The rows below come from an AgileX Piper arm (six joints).
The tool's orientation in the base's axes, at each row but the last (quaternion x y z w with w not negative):
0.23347, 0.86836, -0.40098, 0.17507
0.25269, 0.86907, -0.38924, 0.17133
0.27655, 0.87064, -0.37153, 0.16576
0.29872, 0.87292, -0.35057, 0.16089
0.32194, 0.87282, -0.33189, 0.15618
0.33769, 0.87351, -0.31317, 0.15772
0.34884, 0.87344, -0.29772, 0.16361
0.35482, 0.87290, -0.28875, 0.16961
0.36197, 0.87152, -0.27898, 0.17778
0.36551, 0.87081, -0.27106, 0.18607
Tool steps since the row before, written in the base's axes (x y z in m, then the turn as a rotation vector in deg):
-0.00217, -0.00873, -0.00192, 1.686, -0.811, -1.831
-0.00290, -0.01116, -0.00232, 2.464, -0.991, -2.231
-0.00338, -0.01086, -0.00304, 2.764, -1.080, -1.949
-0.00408, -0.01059, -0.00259, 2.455, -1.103, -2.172
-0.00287, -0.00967, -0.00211, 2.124, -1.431, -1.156
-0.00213, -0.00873, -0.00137, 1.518, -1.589, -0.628
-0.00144, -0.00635, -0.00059, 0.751, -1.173, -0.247
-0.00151, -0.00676, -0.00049, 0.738, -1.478, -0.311
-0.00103, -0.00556, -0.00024, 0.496, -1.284, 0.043
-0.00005, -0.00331, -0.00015, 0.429, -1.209, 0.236
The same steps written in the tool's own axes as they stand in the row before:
0.00043, -0.00498, 0.00772, -0.714, 1.584, 1.958
0.00009, -0.00664, 0.00970, -1.205, 2.163, 2.429
0.00029, -0.00656, 0.00977, -1.613, 2.137, 2.331
0.00008, -0.00735, 0.00903, -1.276, 2.043, 2.482
-0.00127, -0.00644, 0.00795, -1.674, 1.148, 1.943
-0.00208, -0.00589, 0.00660, -1.571, 0.407, 1.609
-0.00195, -0.00446, 0.00437, -1.007, -0.048, 0.993
-0.00224, -0.00483, 0.00446, -1.125, -0.211, 1.232
-0.00214, -0.00390, 0.00350, -1.039, -0.401, 0.810
-0.00166, -0.00193, 0.00212, -1.056, -0.471, 0.604

